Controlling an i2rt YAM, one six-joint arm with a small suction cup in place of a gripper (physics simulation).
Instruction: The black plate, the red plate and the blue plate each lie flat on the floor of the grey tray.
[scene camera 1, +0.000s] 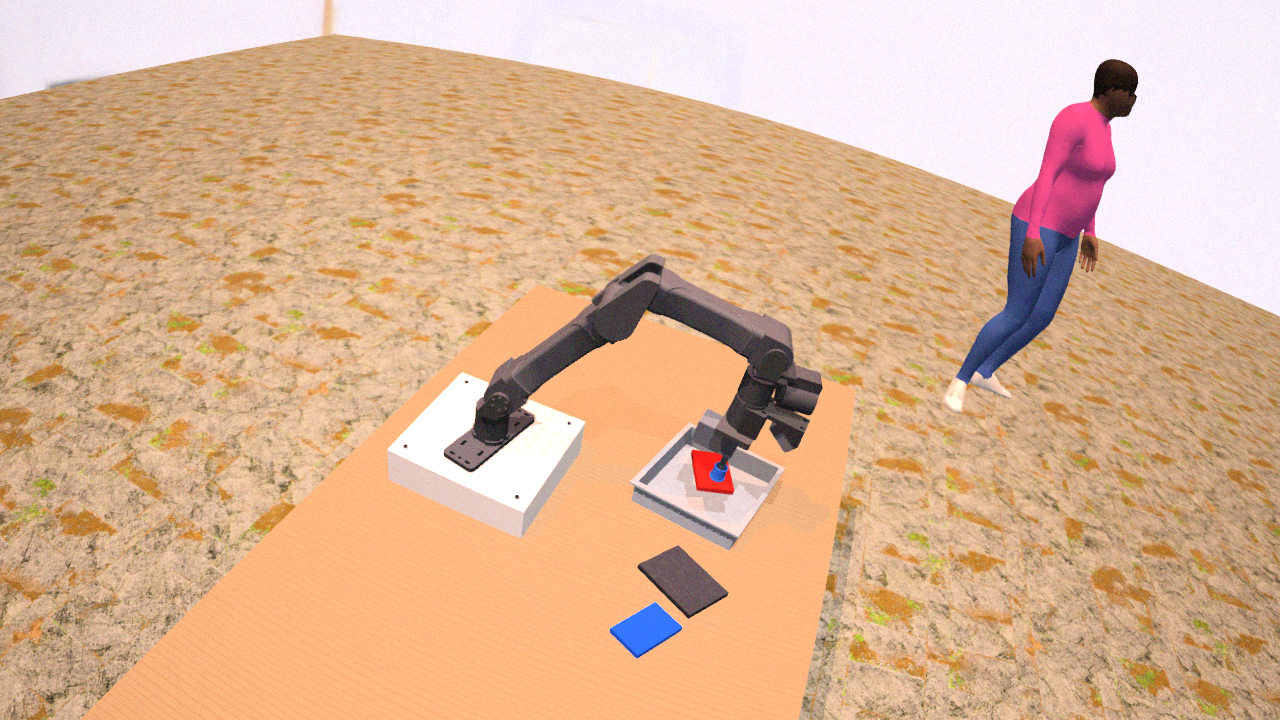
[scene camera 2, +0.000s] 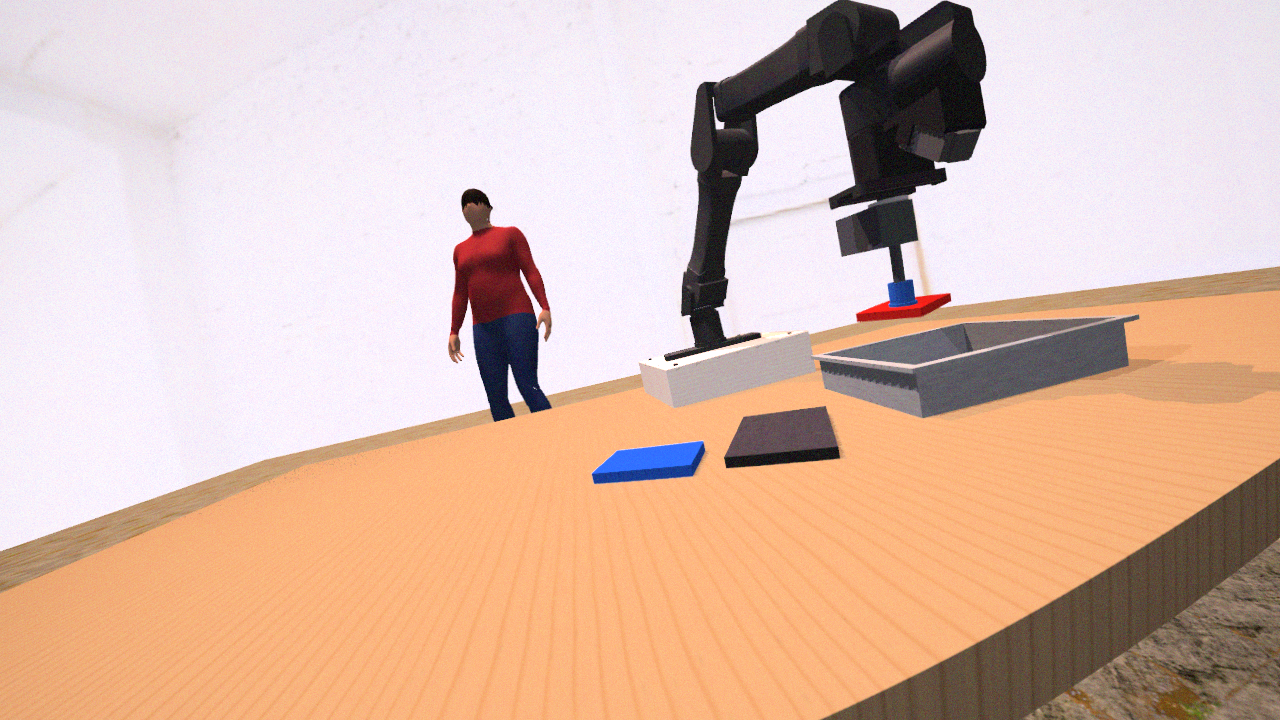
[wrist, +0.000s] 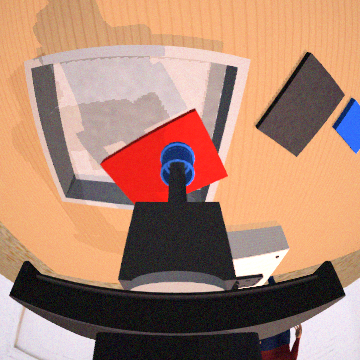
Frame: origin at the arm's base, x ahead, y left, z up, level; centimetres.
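Seen in the pictures: hand at its tool point: (scene camera 1: 714, 480) (scene camera 2: 903, 314) (wrist: 176, 151); arm's base at its link origin: (scene camera 1: 490, 437) (scene camera 2: 711, 348).
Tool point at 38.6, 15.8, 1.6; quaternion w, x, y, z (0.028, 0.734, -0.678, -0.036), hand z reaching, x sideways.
Note:
Pixels of each thing's top centre, then the offset from my tool point to it, as dx, dy, dz. Level surfaces: height alone.
- red plate at its top centre: (wrist: 162, 173) (scene camera 2: 903, 299) (scene camera 1: 713, 467) -1.2, +1.1, +1.7
- grey tray at its top centre: (wrist: 122, 145) (scene camera 2: 944, 339) (scene camera 1: 712, 475) -2.2, +6.2, -4.2
- black plate at its top centre: (scene camera 2: 781, 428) (wrist: 305, 109) (scene camera 1: 683, 578) +4.4, -17.7, -8.1
- blue plate at its top centre: (scene camera 2: 649, 456) (scene camera 1: 646, 627) (wrist: 356, 128) +4.4, -31.1, -8.1
- wooden table at its surface level: dz -9.2
The red plate (scene camera 1: 704, 478) (scene camera 2: 877, 313) (wrist: 135, 160) hangs level from my blue suction cup (scene camera 1: 718, 471) (scene camera 2: 902, 293) (wrist: 177, 164), which is shut on its top face. In scene camera 2 the plate is above the rim of the grey tray (scene camera 1: 684, 519) (scene camera 2: 1029, 367) (wrist: 45, 117). In the wrist view it covers part of the tray's interior and part of the tray's wall. The black plate (scene camera 1: 682, 580) (scene camera 2: 783, 436) (wrist: 301, 105) lies flat on the table beside the tray. The blue plate (scene camera 1: 645, 629) (scene camera 2: 648, 461) (wrist: 350, 125) lies flat on the table near the black plate, outside the tray.
The white base block (scene camera 1: 456, 488) (scene camera 2: 733, 374) (wrist: 257, 242) carries the arm and stands beside the tray on the wooden table (scene camera 1: 375, 608) (scene camera 2: 402, 555) (wrist: 280, 30). A person in pink (scene camera 1: 1069, 170) and a person in red (scene camera 2: 494, 277) stand beyond the table.

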